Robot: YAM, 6 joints.
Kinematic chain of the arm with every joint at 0, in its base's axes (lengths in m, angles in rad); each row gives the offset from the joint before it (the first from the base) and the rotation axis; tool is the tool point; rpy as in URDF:
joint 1: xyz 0 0 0.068 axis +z
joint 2: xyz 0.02 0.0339 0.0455 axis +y
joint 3: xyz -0.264 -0.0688 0 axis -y
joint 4: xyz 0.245 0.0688 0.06 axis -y
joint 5: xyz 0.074 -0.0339 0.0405 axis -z
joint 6: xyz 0.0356 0 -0.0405 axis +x
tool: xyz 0 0 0 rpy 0 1.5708 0
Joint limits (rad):
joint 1: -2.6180..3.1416
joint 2: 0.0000..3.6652
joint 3: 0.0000..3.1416
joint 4: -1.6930..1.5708
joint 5: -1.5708..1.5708
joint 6: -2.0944..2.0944
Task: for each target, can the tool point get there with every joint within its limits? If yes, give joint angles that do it. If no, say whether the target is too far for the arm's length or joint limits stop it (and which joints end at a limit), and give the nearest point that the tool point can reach.
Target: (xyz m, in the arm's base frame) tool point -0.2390 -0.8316 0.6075
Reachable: no: too far | nearest point -0.1548 -0.5385 0.4293 | short by 0.353 m
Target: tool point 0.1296 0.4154 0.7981
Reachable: no: too far | nearest point 0.1026 0.3289 0.6486 | short by 0.175 m
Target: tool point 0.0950 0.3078 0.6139
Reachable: yes | joints -1.9245 0.8016 2.4618 0.7248 0.5133 1.1420
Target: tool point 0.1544 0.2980 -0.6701
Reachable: no: too far | nearest point 0.1364 0.2633 -0.3772 | short by 0.296 m
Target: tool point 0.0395 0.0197 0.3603
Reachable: yes | joints 0.7918 0.3469 0.9484 -0.8972 0.4136 -1.3013
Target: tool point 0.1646 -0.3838 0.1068
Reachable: yes | joints -1.2096 2.4355 1.8626 -1.4128 -0.5427 -0.1466
